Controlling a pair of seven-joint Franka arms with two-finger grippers.
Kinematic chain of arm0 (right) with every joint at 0, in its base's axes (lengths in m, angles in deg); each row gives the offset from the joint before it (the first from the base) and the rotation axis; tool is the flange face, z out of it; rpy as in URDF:
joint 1: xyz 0 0 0.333 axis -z
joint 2: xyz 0 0 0 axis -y
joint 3: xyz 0 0 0.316 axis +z
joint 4: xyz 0.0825 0 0 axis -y
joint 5: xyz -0.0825 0 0.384 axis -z
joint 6: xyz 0 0 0 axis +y
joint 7: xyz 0.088 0 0 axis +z
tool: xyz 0 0 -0.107 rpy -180 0 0
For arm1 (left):
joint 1: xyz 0 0 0.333 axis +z
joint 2: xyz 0 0 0 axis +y
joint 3: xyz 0 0 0.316 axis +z
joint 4: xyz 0.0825 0 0 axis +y
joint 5: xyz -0.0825 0 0.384 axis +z
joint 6: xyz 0 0 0 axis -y
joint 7: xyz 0.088 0 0 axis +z
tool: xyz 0 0 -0.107 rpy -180 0 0
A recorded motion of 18 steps. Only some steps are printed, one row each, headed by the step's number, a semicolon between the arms.
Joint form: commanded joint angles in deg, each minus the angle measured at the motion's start. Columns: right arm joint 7, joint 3, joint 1, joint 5, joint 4, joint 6, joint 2; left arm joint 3, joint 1, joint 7, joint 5, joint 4, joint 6, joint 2.
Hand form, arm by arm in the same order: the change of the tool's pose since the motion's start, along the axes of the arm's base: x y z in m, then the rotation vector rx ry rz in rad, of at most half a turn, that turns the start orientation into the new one. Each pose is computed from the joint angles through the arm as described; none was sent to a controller.
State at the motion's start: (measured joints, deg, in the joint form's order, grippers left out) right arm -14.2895 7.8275 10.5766 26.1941 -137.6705 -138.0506 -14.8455; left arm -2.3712 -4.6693 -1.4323 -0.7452 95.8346 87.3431 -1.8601
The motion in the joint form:
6: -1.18 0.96 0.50 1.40 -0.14 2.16 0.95; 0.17 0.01 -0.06 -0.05 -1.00 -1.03 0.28
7: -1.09 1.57 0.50 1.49 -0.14 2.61 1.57; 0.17 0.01 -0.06 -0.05 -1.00 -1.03 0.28
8: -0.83 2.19 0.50 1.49 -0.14 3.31 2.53; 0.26 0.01 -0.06 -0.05 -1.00 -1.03 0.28
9: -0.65 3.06 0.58 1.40 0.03 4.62 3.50; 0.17 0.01 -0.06 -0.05 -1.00 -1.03 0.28
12: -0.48 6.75 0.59 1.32 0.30 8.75 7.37; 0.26 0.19 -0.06 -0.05 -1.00 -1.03 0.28
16: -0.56 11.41 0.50 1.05 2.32 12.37 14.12; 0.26 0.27 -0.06 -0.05 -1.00 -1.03 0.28
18: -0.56 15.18 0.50 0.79 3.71 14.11 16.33; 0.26 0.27 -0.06 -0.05 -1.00 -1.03 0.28
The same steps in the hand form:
6: -0.0028 0.0015 0.0053 -0.0281 0.0143 0.0029; 0.0004 0.0016 0.0041 -0.0006 0.0055 0.0019
7: -0.0020 0.0059 0.0101 -0.0311 0.0106 0.0146; 0.0004 0.0016 0.0041 -0.0006 0.0055 0.0019
8: -0.0011 0.0100 0.0174 -0.0358 0.0059 0.0269; 0.0005 0.0024 0.0041 -0.0007 0.0055 0.0035
9: -0.0002 0.0149 0.0252 -0.0435 0.0071 0.0372; 0.0004 0.0016 0.0041 -0.0006 0.0055 0.0019
12: 0.0003 0.0398 0.0553 -0.0745 -0.0015 0.0856; 0.0007 0.0041 0.0041 -0.0007 0.0055 0.0066
16: 0.0099 0.0748 0.1200 -0.1172 -0.1000 0.1416; 0.0008 0.0049 0.0041 -0.0007 0.0055 0.0080
18: 0.0105 0.1055 0.1456 -0.1318 -0.1382 0.1929; 0.0008 0.0049 0.0041 -0.0007 0.0055 0.0080

